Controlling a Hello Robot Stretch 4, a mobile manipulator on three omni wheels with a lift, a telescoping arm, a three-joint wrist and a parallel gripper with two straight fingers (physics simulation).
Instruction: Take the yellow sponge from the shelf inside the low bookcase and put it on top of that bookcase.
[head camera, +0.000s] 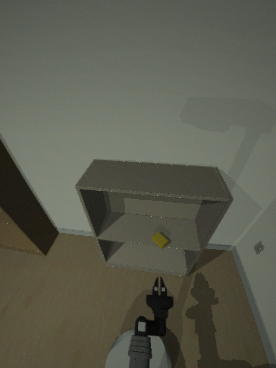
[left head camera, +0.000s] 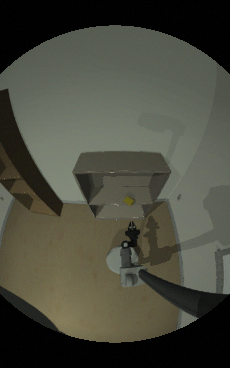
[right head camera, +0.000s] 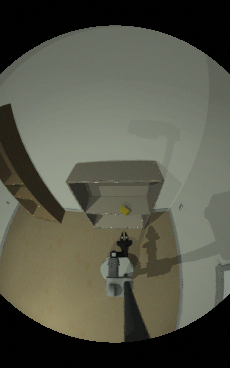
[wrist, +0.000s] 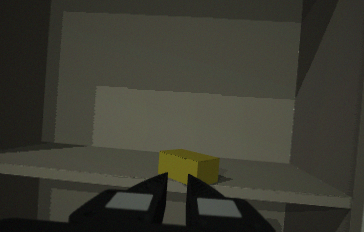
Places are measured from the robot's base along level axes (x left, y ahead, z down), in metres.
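Where they show: gripper, fingertip midpoint: (head camera: 159, 276) (left head camera: 130, 220) (right head camera: 123, 230) (wrist: 176, 189).
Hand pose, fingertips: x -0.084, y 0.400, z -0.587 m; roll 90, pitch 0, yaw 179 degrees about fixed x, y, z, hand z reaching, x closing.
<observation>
Each offset is from my fingertips to the centre of the thing. Level surfaces: height alone.
The yellow sponge {dx -0.011, dy +0.257, dz +0.044 m} (head camera: 160, 240) (left head camera: 129, 200) (right head camera: 125, 210) (wrist: 182, 166) lies turned at an angle on the shelf {dz +0.066 m} (head camera: 127, 227) (wrist: 115, 160) inside the low grey bookcase (head camera: 155, 179) (left head camera: 120, 162) (right head camera: 115, 171) (wrist: 327, 110), near the shelf's front edge and right of its middle. My gripper (head camera: 159, 281) (left head camera: 132, 224) (right head camera: 124, 234) (wrist: 176, 189) is in front of the bookcase, pointing toward it. Its fingers stand slightly apart with a narrow gap and hold nothing. In the wrist view the fingertips overlap the sponge's lower front edge; the head view shows them apart from it.
The bookcase stands against the back wall (head camera: 140, 90), its front open toward me. A taller brown shelf unit (head camera: 27, 200) (left head camera: 30, 165) (right head camera: 30, 170) stands at the left. A side wall (head camera: 260, 280) with an outlet {dx -0.855, dy +0.339, dz +0.214 m} (head camera: 259, 247) is at the right. Shadows fall across the wall and floor.
</observation>
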